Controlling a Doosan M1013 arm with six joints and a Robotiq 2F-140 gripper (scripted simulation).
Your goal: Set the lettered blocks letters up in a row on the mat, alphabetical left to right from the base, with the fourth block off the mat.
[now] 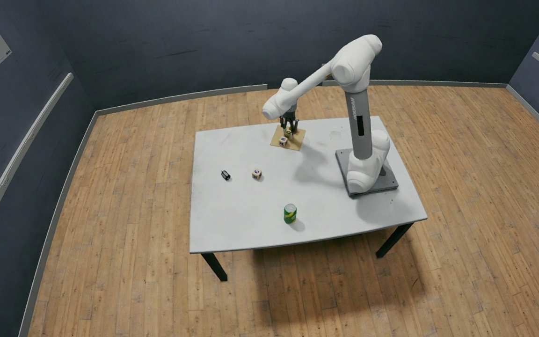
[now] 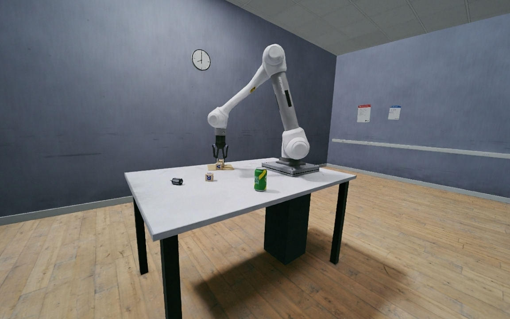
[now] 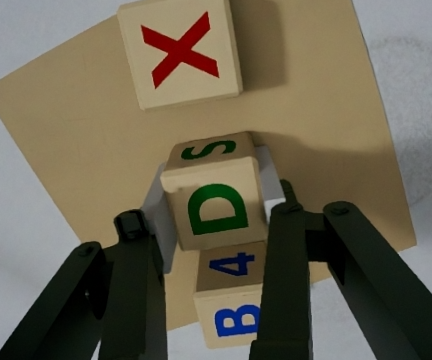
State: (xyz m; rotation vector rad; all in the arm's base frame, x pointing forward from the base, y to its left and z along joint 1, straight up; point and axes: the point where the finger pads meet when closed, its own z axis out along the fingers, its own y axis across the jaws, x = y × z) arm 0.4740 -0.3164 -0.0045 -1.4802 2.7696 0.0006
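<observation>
The tan mat lies 4 cm below my hand. Also, from my hand: black object: 42 cm ahead, 28 cm to the left, 2 cm below; block: 30 cm to the left, 22 cm ahead, 2 cm below; can: 61 cm to the left, 6 cm ahead, 2 cm above.
</observation>
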